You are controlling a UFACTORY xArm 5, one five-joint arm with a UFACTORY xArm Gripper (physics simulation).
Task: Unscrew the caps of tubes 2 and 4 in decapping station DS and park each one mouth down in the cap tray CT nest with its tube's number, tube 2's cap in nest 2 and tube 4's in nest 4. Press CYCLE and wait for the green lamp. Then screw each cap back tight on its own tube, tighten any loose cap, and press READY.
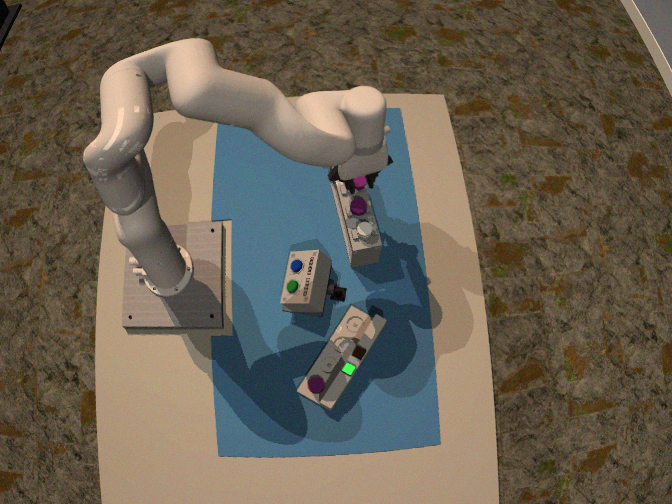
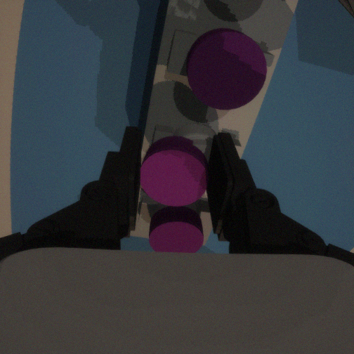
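My gripper (image 1: 362, 183) (image 2: 175, 155) is shut on a magenta cap (image 2: 174, 179), over the far part of the long pale tube station (image 1: 364, 256) (image 2: 270, 75). Whether the cap is seated on a tube is hidden. Another magenta cap (image 2: 176, 241) shows beyond it, partly behind the gripper body. A purple cap (image 1: 358, 205) (image 2: 226, 69) stands on the neighbouring tube place. A pale round top (image 1: 364, 228) stands at the near end. In the cap tray (image 1: 303, 391), a dark purple cap (image 1: 316, 384) sits in the end nest. Tube numbers are not readable.
A box (image 1: 303, 307) with a blue button (image 1: 296, 265) and a green button (image 1: 292, 286) stands between the arm base and the tray. A black fitting (image 1: 337, 293) juts from its side. A green square (image 1: 348, 368) glows on the tray, beside a dark square (image 1: 358, 352).
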